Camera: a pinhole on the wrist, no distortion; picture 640 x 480 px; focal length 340.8 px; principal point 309.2 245.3 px. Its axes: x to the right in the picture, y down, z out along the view. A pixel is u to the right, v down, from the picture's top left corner.
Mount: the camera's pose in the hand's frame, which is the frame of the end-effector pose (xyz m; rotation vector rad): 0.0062 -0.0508 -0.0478 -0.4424 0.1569 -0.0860
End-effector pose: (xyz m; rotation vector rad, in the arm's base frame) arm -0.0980 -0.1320 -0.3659 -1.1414 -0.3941 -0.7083
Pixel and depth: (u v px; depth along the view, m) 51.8 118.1 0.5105
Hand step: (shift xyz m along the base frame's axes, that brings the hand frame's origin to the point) -0.1532 0.5984 -0.0017
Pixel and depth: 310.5 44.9 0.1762
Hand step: -0.0156 0.1157 0.1268
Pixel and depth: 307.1 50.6 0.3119
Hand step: -0.0003 0.2497 0.2028
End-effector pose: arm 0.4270 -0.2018 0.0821 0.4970 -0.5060 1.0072
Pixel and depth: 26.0 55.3 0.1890
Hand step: -0.0425 -0.2148 0.0644
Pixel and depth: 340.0 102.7 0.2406
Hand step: 0.0314 -0.1027 0.1934
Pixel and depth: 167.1 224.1 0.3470
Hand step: -0.1643 -0.1862 0.1927
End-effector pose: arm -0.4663 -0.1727 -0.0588 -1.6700 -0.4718 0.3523
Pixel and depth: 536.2 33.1 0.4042
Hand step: 0.0817 0.5105 0.0912
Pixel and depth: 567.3 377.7 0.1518
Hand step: 0.1112 0.1078 -0.0536
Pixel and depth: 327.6 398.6 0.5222
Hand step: 0.0042 0.2929 -0.4141
